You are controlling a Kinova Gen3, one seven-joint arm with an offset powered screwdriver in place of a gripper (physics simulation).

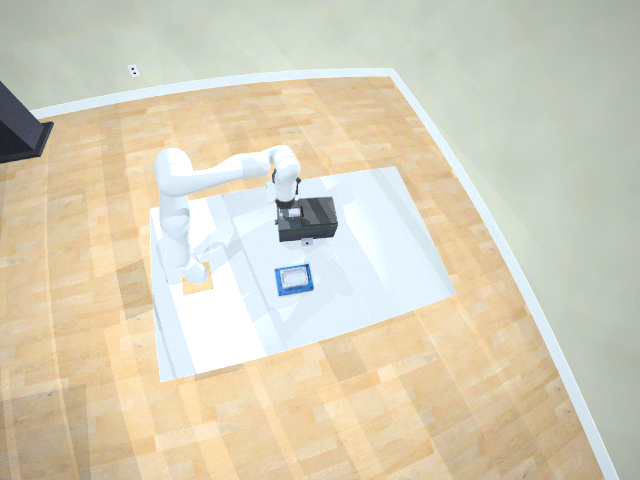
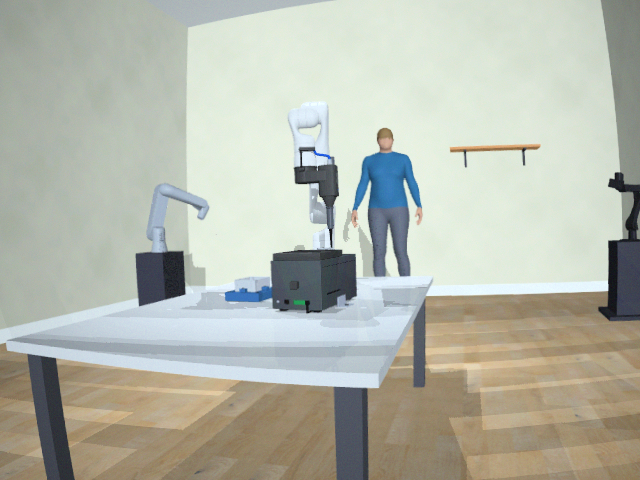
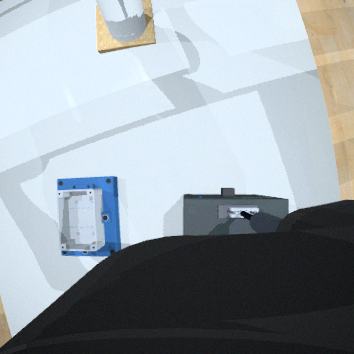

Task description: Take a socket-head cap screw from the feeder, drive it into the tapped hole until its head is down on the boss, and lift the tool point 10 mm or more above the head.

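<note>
The dark box-shaped feeder [image 1: 319, 210] [image 2: 297, 276] [image 3: 200, 217] stands on the white table. My screwdriver's tip [image 2: 330, 244] [image 3: 244, 214] points down at the light pick-up slot [image 3: 231, 212] on the feeder's top. Its bit looks at or just above the slot; the exact gap is too small to tell. No screw can be made out on the bit. A white open box [image 1: 294, 277] [image 2: 251, 283] [image 3: 80, 220] sits in a blue fixture [image 1: 279, 290] [image 2: 241, 297] [image 3: 113, 200], apart from the feeder. Small holes show at the box corners and on a blue side tab; which is the tapped one is unclear.
My arm's base stands on a wooden plate [image 1: 206, 285] [image 3: 149, 39] on the table [image 1: 403, 268] [image 2: 206, 341]. A person in blue [image 2: 386, 180] stands beyond the table. Another arm on a dark pedestal [image 2: 160, 276] is at the left, and a dark robot [image 2: 631, 211] at the right.
</note>
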